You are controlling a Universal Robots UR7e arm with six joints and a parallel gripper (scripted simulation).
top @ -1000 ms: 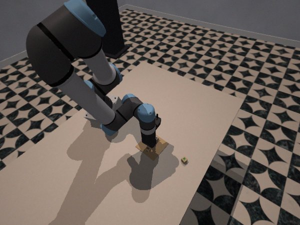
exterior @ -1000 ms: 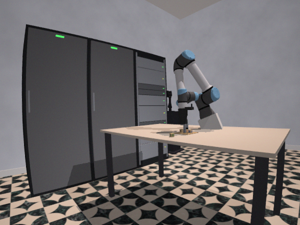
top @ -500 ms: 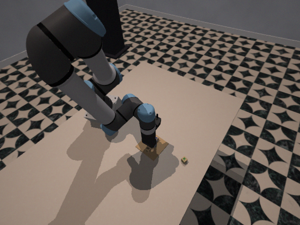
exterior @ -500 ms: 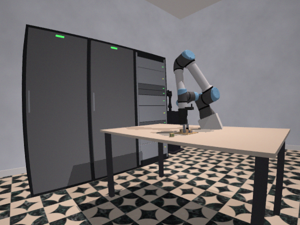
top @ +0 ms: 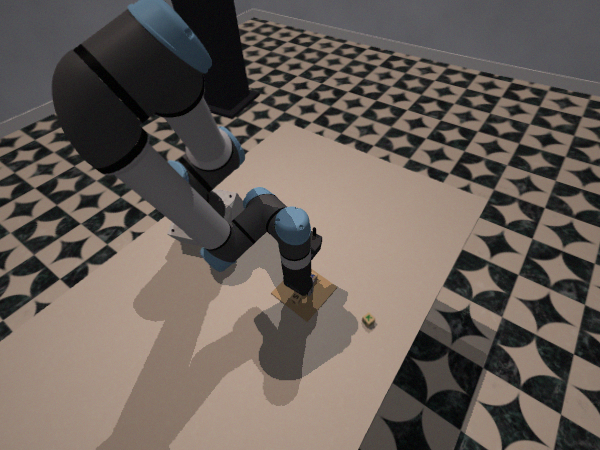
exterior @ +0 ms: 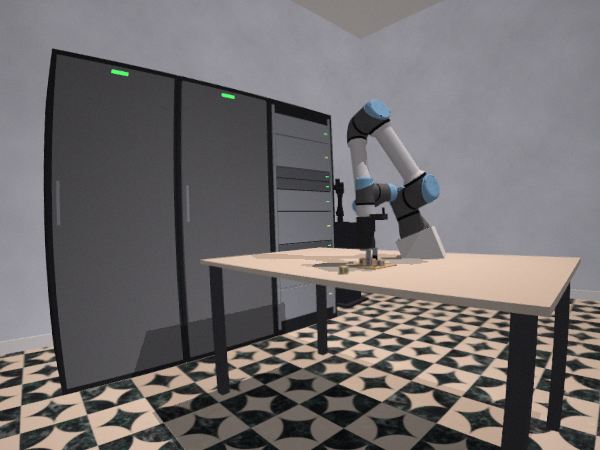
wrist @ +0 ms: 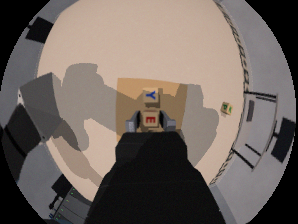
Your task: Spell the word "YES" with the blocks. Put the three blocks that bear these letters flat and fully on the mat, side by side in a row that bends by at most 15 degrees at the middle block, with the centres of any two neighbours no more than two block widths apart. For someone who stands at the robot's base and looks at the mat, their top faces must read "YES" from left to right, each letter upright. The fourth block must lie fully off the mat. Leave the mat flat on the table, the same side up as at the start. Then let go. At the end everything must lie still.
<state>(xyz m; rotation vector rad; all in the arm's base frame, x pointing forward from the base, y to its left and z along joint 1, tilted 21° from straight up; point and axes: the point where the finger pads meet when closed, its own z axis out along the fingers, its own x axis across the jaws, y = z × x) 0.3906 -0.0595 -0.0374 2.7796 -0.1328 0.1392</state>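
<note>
My gripper is now 20 mm above the mat. From my hand the other things lie so: S block 40 mm to the right, 10 mm below.
</note>
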